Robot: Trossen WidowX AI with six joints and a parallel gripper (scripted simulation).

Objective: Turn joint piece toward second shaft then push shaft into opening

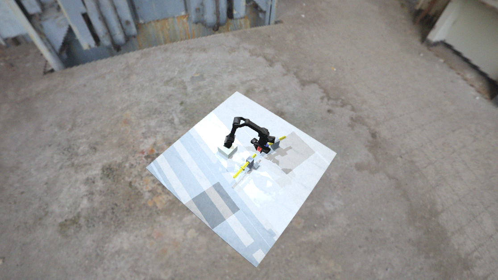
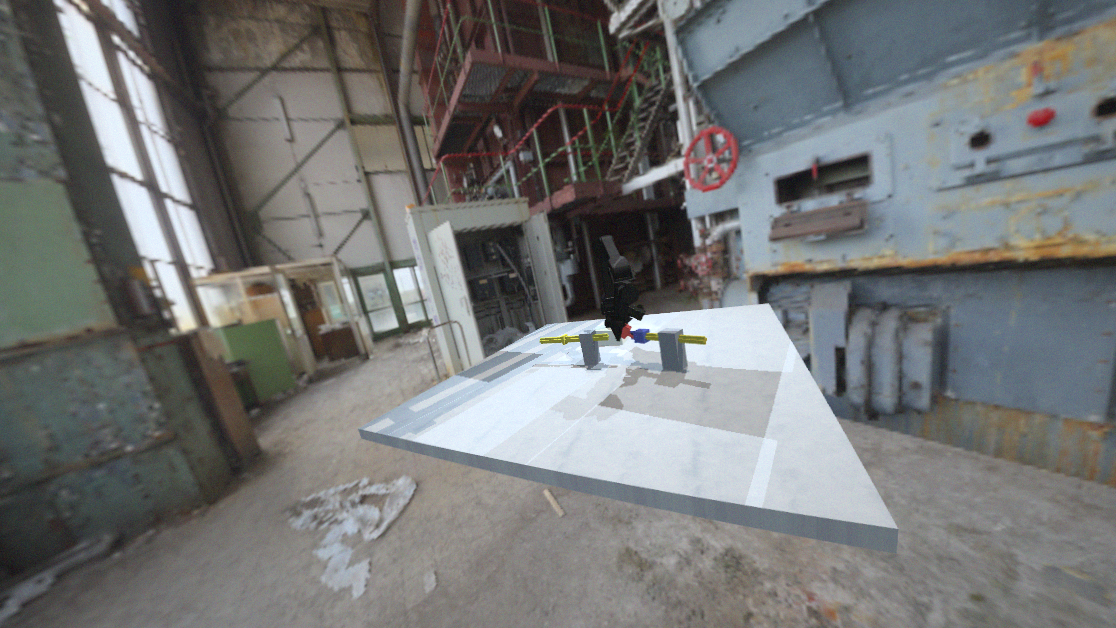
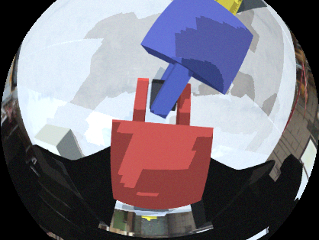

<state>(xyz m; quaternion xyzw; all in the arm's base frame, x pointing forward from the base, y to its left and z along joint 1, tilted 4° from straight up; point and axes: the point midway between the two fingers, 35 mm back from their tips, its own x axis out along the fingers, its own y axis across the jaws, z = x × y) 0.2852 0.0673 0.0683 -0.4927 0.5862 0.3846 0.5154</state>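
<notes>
My gripper tip is 2 cm to the right of the red joint piece and 3 cm below it.
</notes>
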